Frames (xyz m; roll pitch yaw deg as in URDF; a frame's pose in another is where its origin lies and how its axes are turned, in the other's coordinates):
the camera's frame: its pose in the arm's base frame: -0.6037 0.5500 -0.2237 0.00 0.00 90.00
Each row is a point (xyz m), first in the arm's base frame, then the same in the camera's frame.
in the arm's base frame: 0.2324 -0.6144 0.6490
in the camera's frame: -1.1644 -0.8361 0.8727
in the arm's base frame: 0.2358 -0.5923 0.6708
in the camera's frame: -1.1423 -0.8395 0.8945
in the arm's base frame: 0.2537 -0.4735 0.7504
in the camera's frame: -1.0235 -0.8574 0.9741
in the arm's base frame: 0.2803 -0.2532 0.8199
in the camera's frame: -0.8032 -0.8840 1.0436
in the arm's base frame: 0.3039 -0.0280 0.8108
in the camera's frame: -0.5780 -0.9076 1.0345
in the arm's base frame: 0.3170 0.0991 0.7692
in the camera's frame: -0.4509 -0.9207 0.9929
